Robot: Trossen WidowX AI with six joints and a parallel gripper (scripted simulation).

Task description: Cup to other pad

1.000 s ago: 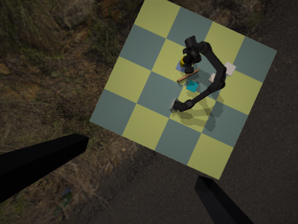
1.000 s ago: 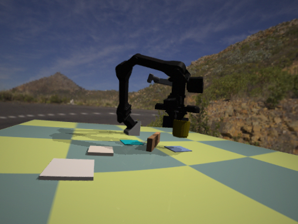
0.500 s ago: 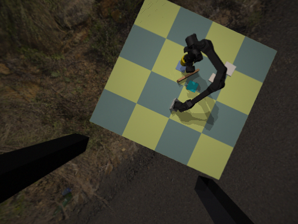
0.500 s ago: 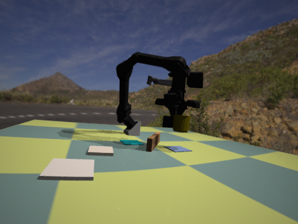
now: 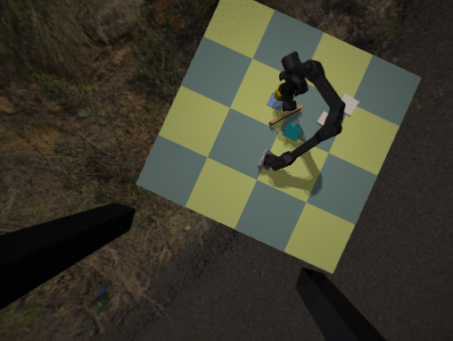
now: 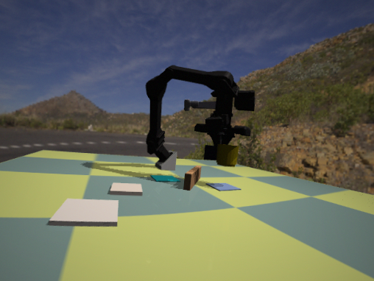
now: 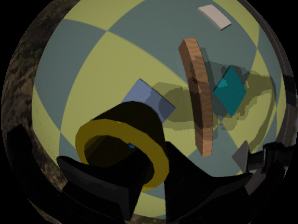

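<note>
My gripper tip is now 130 mm to the left of the teal pad, 120 mm past it and 110 mm above it. From my gripper tip the other things lie so: brown wooden bar 90 mm below, 60 mm to the right, 50 mm behind; then blue-grey pad 110 mm below, 30 mm ahead, 10 mm to the left; then yellow cup 20 mm ahead, 10 mm to the left.
</note>
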